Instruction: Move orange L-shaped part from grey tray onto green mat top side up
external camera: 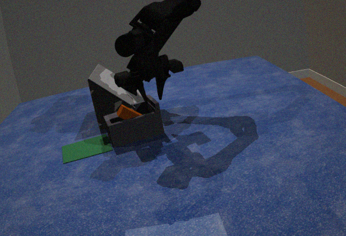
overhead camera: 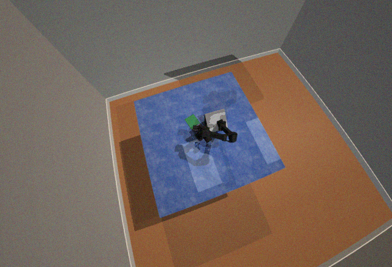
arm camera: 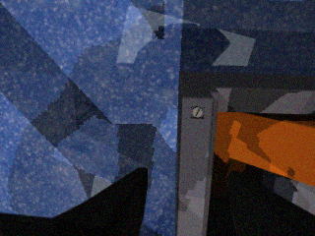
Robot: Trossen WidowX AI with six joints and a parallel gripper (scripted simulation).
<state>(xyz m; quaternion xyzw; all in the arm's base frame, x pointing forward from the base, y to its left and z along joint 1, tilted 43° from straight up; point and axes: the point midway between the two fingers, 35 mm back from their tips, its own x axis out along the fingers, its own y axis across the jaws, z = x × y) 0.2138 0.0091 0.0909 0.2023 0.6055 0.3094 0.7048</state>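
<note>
Right now my gripper tip is 50 mm to the left of the orange L-shaped part and 40 mm above it. From my gripper tip the other things lie so: green mat (220 mm to the right, 100 mm below, 40 mm ahead).
</note>
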